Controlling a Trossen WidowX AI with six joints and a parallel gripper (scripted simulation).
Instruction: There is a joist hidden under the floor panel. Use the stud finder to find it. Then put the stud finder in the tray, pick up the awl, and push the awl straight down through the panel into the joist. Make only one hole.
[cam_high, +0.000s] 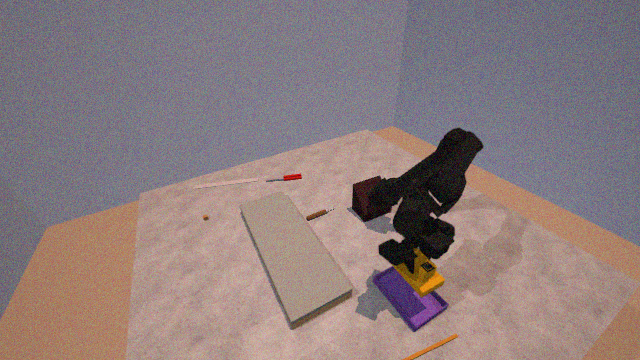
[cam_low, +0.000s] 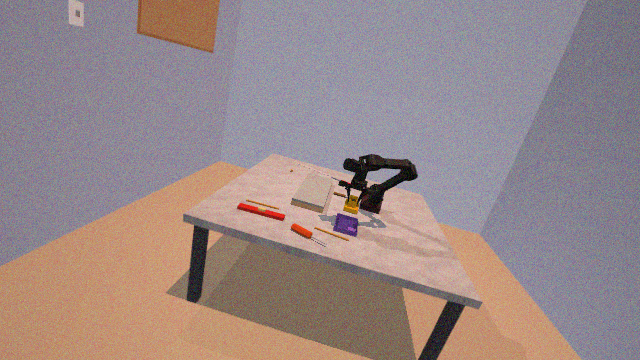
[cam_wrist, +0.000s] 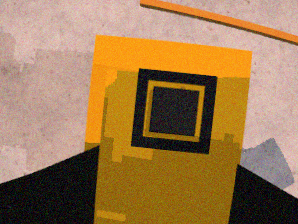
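My gripper tip is now 120 mm above the purple tray and 10 mm to the left of it. Also, from my gripper tip: yellow stud finder 20 mm above, 10 mm to the left; awl 430 mm to the right, 120 mm below, 20 mm behind; red level 430 mm ahead, 120 mm below, 60 mm to the left.
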